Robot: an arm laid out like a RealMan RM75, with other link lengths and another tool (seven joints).
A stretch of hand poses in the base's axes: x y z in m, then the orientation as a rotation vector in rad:
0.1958, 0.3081, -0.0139, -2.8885, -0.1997, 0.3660
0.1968, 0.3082, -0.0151, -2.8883, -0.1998, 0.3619
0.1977, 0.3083, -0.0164, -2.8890, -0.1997, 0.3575
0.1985, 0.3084, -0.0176, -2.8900, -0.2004, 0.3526
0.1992, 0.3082, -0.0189, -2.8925, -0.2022, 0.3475
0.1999, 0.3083, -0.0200, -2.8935, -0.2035, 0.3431
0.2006, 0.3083, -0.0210, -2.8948, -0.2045, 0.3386
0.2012, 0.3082, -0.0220, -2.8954, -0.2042, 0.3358
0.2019, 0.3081, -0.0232, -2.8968, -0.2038, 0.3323
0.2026, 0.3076, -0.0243, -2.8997, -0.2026, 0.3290
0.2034, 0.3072, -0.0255, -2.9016, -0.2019, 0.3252
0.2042, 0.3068, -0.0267, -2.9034, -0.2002, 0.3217
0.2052, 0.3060, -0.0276, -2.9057, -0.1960, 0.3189
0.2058, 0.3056, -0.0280, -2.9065, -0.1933, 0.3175
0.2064, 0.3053, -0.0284, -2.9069, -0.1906, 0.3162
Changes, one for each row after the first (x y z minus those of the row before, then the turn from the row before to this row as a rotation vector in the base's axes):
0.0010, 0.0001, -0.0012, 0.0009, -0.0027, -0.0003
0.0009, 0.0001, -0.0013, 0.0000, -0.0030, -0.0004
0.0008, 0.0001, -0.0012, -0.0002, -0.0034, 0.0001
0.0007, -0.0002, -0.0013, -0.0016, -0.0039, 0.0009
0.0007, 0.0001, -0.0011, -0.0003, -0.0032, 0.0006
0.0007, 0.0000, -0.0010, -0.0006, -0.0032, 0.0004
0.0006, -0.0001, -0.0010, -0.0002, -0.0019, -0.0004
0.0007, -0.0001, -0.0012, -0.0008, -0.0025, -0.0005
0.0007, -0.0005, -0.0011, -0.0024, -0.0025, -0.0009
0.0008, -0.0004, -0.0012, -0.0013, -0.0027, -0.0007
0.0008, -0.0004, -0.0012, -0.0013, -0.0024, -0.0013
0.0010, -0.0008, -0.0009, -0.0019, -0.0018, -0.0029
0.0006, -0.0004, -0.0004, -0.0006, -0.0008, -0.0019
0.0006, -0.0003, -0.0004, -0.0002, -0.0007, -0.0019

